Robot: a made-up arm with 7 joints.
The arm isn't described. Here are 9 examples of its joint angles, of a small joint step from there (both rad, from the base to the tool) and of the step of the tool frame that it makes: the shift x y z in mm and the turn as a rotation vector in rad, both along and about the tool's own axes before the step.
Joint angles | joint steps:
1: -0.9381 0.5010 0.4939 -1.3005 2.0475 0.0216 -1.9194 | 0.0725 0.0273 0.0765 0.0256 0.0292 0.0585 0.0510
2: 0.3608 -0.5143 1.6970 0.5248 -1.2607 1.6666 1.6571 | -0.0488 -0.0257 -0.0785 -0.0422 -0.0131 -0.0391 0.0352
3: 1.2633 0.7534 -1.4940 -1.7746 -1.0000 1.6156 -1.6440 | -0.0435 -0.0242 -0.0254 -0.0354 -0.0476 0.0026 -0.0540
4: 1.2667 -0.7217 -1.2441 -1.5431 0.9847 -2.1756 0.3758 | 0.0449 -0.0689 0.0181 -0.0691 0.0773 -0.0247 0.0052
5: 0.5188 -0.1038 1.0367 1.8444 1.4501 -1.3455 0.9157 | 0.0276 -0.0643 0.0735 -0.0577 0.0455 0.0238 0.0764
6: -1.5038 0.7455 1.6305 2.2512 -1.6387 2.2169 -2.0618 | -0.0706 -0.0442 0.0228 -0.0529 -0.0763 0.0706 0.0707
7: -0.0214 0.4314 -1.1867 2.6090 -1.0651 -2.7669 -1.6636 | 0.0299 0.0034 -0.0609 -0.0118 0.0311 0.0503 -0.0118
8: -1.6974 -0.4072 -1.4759 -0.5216 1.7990 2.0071 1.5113 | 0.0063 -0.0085 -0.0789 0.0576 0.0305 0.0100 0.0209
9: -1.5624 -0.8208 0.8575 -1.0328 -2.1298 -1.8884 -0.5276 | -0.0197 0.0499 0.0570 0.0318 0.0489 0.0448 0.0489
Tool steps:
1: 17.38 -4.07 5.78 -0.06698 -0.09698 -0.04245
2: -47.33 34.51 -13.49 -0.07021 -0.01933 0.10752
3: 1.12 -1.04 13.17 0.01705 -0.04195 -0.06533
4: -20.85 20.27 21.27 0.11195 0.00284 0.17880
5: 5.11 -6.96 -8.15 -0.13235 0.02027 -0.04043
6: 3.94 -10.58 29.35 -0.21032 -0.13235 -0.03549
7: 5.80 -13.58 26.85 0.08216 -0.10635 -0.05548
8: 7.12 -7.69 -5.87 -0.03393 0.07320 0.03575
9: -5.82 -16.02 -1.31 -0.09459 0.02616 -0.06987
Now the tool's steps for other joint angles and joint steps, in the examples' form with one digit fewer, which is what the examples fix.
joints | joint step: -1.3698 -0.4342 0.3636 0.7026 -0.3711 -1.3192 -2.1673 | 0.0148 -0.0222 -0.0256 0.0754 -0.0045 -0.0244 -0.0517
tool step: 14.5 2.8 10.1 -0.0234 0.0596 0.0363
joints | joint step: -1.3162 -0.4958 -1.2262 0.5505 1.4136 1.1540 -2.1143 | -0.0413 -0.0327 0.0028 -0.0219 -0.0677 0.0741 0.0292
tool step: 5.3 -12.1 11.9 -0.0381 -0.0492 -0.0367
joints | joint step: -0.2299 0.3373 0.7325 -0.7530 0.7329 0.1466 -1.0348 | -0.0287 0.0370 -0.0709 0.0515 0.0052 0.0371 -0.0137
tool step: 2.9 7.2 9.3 0.0755 -0.0445 -0.0169
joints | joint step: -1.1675 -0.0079 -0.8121 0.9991 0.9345 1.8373 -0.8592 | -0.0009 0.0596 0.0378 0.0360 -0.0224 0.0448 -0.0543
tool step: -11.9 -14.4 -10.8 0.1025 -0.0979 -0.0796
